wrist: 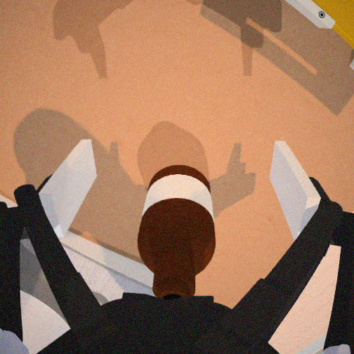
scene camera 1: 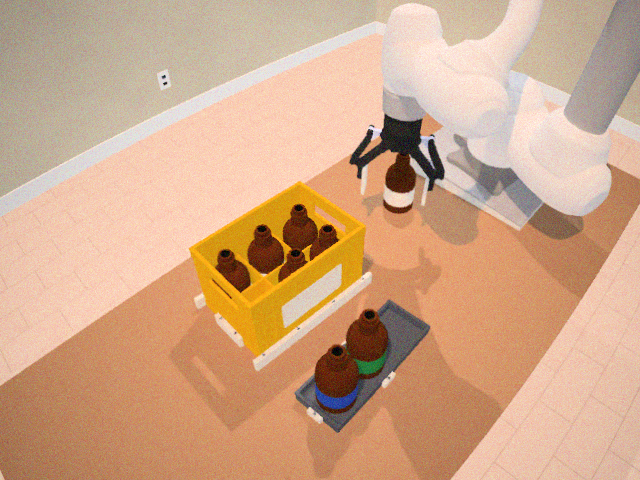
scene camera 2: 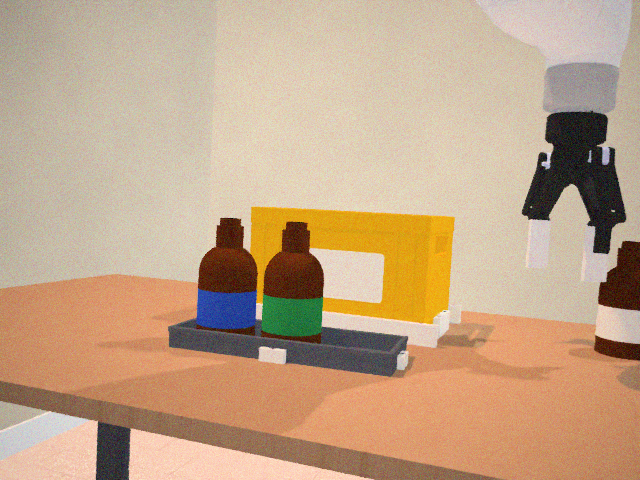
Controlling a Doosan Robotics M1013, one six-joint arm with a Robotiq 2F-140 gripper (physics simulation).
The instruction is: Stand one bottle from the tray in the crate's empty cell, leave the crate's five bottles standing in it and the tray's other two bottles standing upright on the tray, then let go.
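Frame: origin at the arm's base, x back, y right, z up, level; metres.
Seen in the pictures: gripper, fingertip midpoint: (scene camera 1: 393,195) (scene camera 2: 562,274); arm's base, link origin: (scene camera 1: 489,164).
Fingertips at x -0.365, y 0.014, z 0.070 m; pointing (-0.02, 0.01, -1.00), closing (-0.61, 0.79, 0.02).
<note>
Offsets run from my fingertips to a thing's top centre. "*": to the spot under its first point.
The yellow crate @(dx -0.306, dy -0.007, dz +0.069 m) (scene camera 1: 266,325) (scene camera 2: 408,268) (wrist: 345,15) holds five brown bottles; its empty cell @(* dx -0.367, dy -0.015, dz -0.035 m) (scene camera 1: 258,290) is at the near corner in scene view 1. On the dark tray (scene camera 1: 403,328) (scene camera 2: 222,347) a blue-labelled bottle @(dx -0.366, dy -0.256, dz +0.053 m) (scene camera 1: 336,374) (scene camera 2: 227,279) and a green-labelled bottle @(dx -0.282, dy -0.235, dz +0.053 m) (scene camera 1: 367,335) (scene camera 2: 293,279) stand upright. A white-labelled bottle @(dx +0.080, dy +0.054, dz +0.048 m) (scene camera 1: 399,180) (scene camera 2: 622,294) (wrist: 176,235) stands upright on the table, off the tray. My gripper (scene camera 1: 393,197) (scene camera 2: 566,272) (wrist: 181,158) is open and empty, fingers pointing down. In scene view 2 its tips are left of that bottle, around shoulder height.
White blocks (scene camera 1: 310,322) (scene camera 2: 413,333) line the crate's foot, and small white blocks @(* dx -0.274, dy -0.293, dz -0.091 m) (scene camera 1: 388,378) (scene camera 2: 272,354) touch the tray. The arm's pale base plate (scene camera 1: 522,198) lies behind the white-labelled bottle. The tray's bare end faces the arm's side. The table's near edge (scene camera 2: 206,434) shows in scene view 2.
</note>
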